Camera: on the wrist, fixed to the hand. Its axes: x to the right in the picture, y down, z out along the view.
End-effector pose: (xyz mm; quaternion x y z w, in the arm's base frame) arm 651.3 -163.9 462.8 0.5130 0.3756 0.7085 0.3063
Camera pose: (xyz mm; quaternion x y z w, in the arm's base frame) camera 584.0 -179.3 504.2 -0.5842 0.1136 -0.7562 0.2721
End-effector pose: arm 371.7 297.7 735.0 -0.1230 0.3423 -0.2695 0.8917
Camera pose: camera 366.5 318.6 657.4 0.1232 0.3785 0.4455 0.8019
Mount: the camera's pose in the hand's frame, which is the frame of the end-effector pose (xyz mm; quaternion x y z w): 27.2 46.5 -59.8 -0.0460 0.0414 0.7021 0.7094
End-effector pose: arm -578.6 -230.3 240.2 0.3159 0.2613 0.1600 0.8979
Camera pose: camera -596.3 -154.2 220.8 0.3596 -0.0066 0.7690 0.5284
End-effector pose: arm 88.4 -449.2 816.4 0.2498 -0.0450 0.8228 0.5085
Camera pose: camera 16.9 -429.7 785.1 -0.0882 0.2241 -0.9490 0.2036
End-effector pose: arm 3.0 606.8 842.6 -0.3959 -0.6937 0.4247 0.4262
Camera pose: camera 58.4 661.8 822.9 -0.8051 -0.2160 0.5522 0.0147
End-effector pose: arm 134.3 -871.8 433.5 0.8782 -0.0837 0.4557 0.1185
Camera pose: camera 91.3 -900.4 495.2 -0.5399 0.6920 -0.4390 0.1920
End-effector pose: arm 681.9 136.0 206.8 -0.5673 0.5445 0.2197 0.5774
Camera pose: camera 627.1 84.7 177.7 -0.0558 0.7984 0.5628 0.2067
